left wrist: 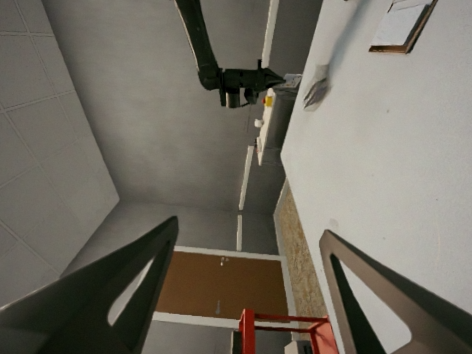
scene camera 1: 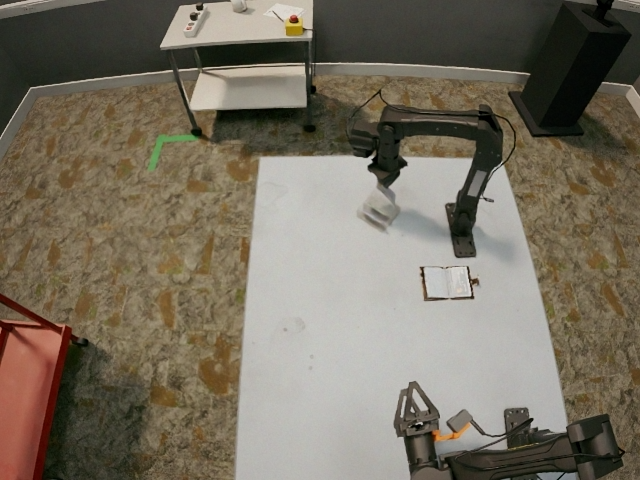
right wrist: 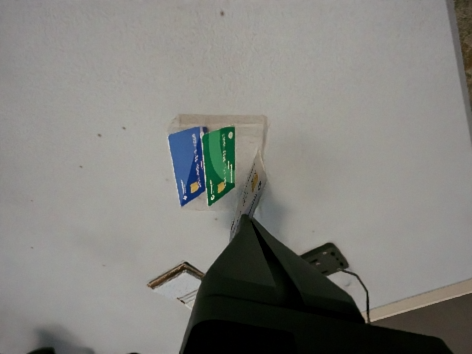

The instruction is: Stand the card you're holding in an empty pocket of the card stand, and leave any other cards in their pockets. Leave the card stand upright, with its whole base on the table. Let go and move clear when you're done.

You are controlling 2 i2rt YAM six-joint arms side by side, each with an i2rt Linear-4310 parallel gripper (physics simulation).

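Frame: origin at the left arm's base, x ahead, y left, z up, level; metres.
Seen in the pictures: left gripper, fingertip midpoint: (left wrist: 250, 229) (scene camera 1: 407, 385); right gripper, fingertip midpoint: (left wrist: 286, 81) (scene camera 1: 385, 187) (right wrist: 244, 221); left arm's base, link origin: (scene camera 1: 519, 445); right arm's base, link origin: (scene camera 1: 460, 229).
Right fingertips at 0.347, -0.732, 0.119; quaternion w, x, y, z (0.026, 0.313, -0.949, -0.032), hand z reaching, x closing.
Note:
Pixels of each thing's middle, then the offset from my right fingertips to it, as dx, dy, dz. Level surfaces: height alone.
- white card, body centre: (right wrist: 243, 210) (scene camera 1: 385, 190) (left wrist: 290, 81) -0.002, +0.002, -0.015
- blue card, body centre: (right wrist: 193, 165) (left wrist: 314, 97) +0.031, +0.046, -0.094
- green card, body centre: (right wrist: 221, 165) (left wrist: 314, 89) +0.012, +0.020, -0.094
- open wallet, body centre: (right wrist: 196, 304) (scene camera 1: 452, 280) -0.196, +0.258, -0.095
- white table top, surface height: dz -0.119
My right gripper (scene camera 1: 383, 183) (left wrist: 286, 81) (right wrist: 244, 221) is shut on a white card (right wrist: 254, 186) (left wrist: 293, 79). It holds the card tilted above the card stand; in the right wrist view the card overlaps the stand's right side, and the left wrist view shows it apart from the stand. The clear card stand (scene camera 1: 379, 205) (left wrist: 317, 90) (right wrist: 225, 119) is upright on the table. A blue card (right wrist: 186, 162) and a green card (right wrist: 220, 162) stand in its pockets at the left and middle. My left gripper (scene camera 1: 407, 388) (left wrist: 250, 229) is open and empty, far from the stand.
An open wallet (scene camera 1: 447, 283) (left wrist: 400, 25) (right wrist: 179, 286) lies on the white table top (scene camera 1: 330, 289) between the two arms. A white trolley (scene camera 1: 237, 36) stands beyond the table. A red cart (scene camera 1: 64, 338) (left wrist: 248, 332) stands at the left of the scene view.

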